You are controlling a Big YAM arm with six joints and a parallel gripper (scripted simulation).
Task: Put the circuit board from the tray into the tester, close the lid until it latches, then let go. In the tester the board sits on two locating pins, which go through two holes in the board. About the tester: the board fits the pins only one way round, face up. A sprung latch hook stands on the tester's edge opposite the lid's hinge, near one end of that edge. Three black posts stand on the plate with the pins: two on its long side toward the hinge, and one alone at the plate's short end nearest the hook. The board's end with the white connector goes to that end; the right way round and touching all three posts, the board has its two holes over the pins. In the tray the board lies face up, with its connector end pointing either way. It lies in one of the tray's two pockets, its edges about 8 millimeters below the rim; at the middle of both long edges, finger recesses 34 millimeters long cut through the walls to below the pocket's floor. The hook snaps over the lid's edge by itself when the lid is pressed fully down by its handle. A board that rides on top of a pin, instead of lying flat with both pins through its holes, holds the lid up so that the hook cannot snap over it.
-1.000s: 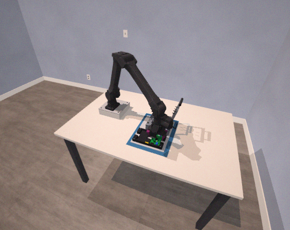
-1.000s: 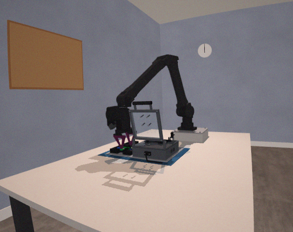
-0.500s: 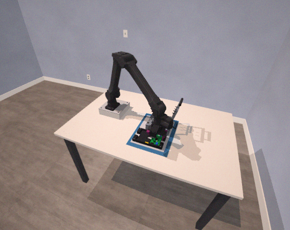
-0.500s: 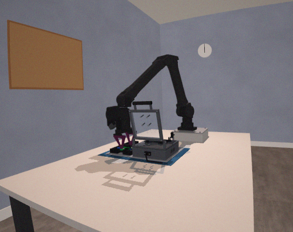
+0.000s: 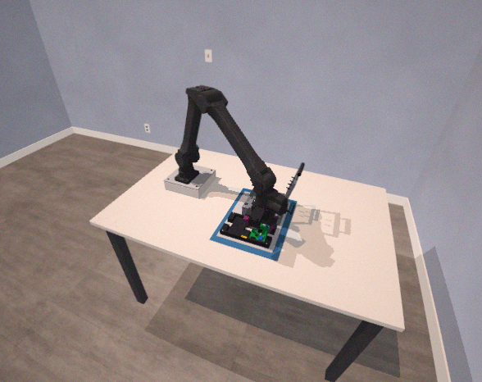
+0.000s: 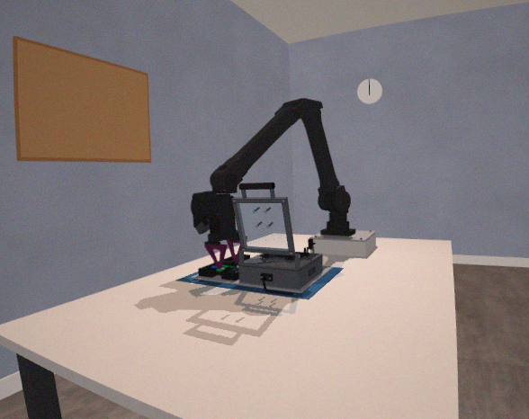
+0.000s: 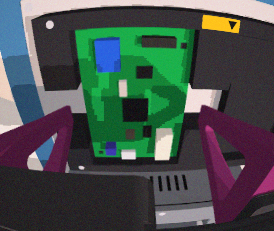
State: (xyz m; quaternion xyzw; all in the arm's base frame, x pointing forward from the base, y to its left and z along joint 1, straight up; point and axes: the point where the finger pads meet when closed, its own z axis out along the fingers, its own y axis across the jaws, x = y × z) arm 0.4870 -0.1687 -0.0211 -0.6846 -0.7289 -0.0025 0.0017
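Right now my hand is 2 cm above the green circuit board. From my hand the other things lie so: clear lid 18 cm to the left, 14 cm above, 7 cm ahead; then small latch hook 22 cm to the left, 12 cm behind, 5 cm above.
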